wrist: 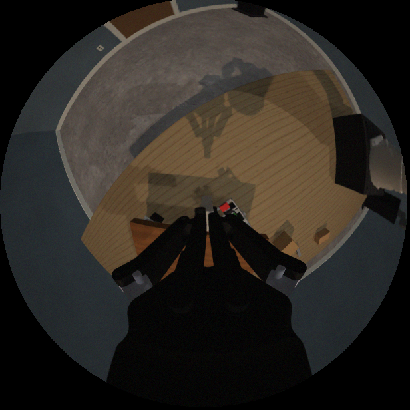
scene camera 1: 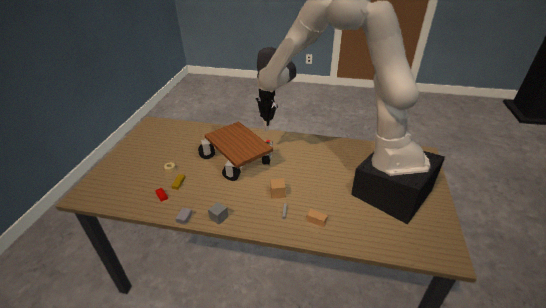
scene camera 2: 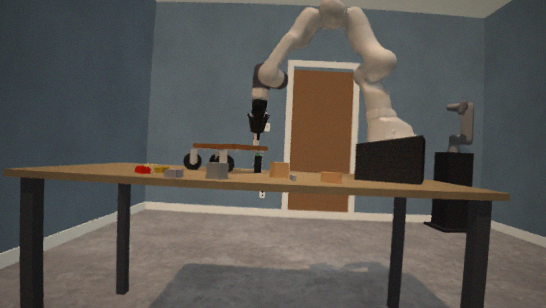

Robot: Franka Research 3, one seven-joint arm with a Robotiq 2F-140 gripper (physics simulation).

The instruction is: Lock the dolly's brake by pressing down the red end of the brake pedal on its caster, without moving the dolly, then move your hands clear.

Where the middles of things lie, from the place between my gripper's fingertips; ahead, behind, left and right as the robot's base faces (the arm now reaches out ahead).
Labels:
Now: the dolly (scene camera 1: 237,143) 14 cm ahead of my hand, 11 cm to the left of it and 7 cm below it.

